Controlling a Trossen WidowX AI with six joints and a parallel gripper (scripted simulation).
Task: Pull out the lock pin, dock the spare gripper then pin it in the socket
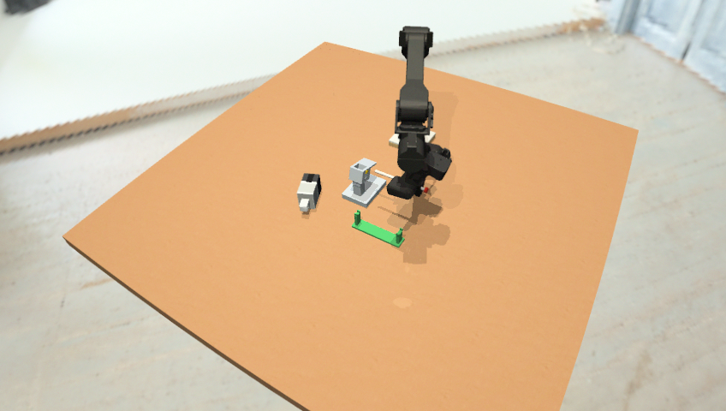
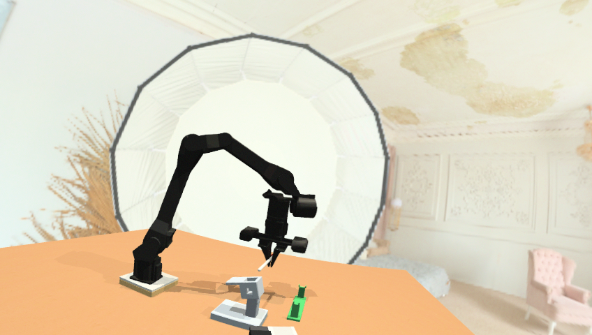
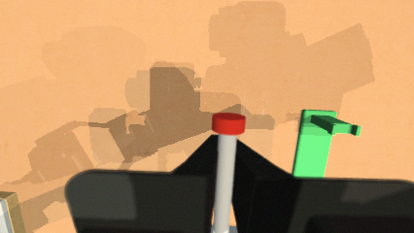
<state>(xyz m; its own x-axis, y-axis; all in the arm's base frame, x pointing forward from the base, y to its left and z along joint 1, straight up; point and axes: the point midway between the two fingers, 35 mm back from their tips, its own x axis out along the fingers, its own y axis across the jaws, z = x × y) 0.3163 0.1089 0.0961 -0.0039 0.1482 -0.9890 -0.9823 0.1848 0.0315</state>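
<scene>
My gripper tip is now 90 mm short of the green pin rest, 80 mm to the left of it and 60 mm above it. From my gripper tip the other things lie so: spare gripper: 40 mm ahead, 300 mm to the right, 50 mm below; grey mount: 40 mm behind, 170 mm to the right, 30 mm below.
</scene>
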